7 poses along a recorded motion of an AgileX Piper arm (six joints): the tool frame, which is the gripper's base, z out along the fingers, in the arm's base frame.
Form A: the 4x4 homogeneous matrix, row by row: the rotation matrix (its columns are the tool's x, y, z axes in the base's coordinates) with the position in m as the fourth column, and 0 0 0 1 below. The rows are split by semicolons.
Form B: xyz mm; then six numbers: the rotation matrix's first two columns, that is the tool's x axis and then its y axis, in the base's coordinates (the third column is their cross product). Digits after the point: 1 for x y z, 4 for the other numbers. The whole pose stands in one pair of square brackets.
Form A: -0.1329 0.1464 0.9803 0.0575; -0.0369 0.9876 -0.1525 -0.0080; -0.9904 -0.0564 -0.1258 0.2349; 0 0 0 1
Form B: [57.5 -8.0 234.9 -0.1329 -0.0369 -0.9904 0.1464 0.9876 -0.0564]
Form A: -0.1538 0.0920 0.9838 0.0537; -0.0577 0.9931 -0.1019 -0.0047; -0.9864 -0.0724 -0.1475 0.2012; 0 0 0 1
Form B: [53.7 -4.7 201.2 -0.1538 -0.0577 -0.9864 0.0920 0.9931 -0.0724]
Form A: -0.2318 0.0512 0.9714 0.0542; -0.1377 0.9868 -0.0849 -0.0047; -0.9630 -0.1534 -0.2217 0.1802; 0 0 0 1
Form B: [54.2 -4.7 180.2 -0.2318 -0.1377 -0.9630 0.0512 0.9868 -0.1534]
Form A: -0.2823 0.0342 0.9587 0.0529; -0.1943 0.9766 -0.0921 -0.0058; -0.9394 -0.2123 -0.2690 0.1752; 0 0 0 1
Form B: [52.9 -5.8 175.2 -0.2823 -0.1943 -0.9394 0.0342 0.9766 -0.2123]
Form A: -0.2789 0.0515 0.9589 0.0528; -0.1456 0.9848 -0.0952 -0.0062; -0.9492 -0.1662 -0.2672 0.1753; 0 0 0 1
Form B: [52.8 -6.2 175.3 -0.2789 -0.1456 -0.9492 0.0515 0.9848 -0.1662]
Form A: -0.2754 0.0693 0.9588 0.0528; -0.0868 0.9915 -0.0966 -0.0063; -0.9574 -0.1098 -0.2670 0.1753; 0 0 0 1
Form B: [52.8 -6.3 175.3 -0.2754 -0.0868 -0.9574 0.0693 0.9915 -0.1098]
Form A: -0.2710 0.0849 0.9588 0.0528; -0.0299 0.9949 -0.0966 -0.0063; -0.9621 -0.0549 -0.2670 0.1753; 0 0 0 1
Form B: [52.8 -6.3 175.3 -0.2710 -0.0299 -0.9621 0.0849 0.9949 -0.0549]
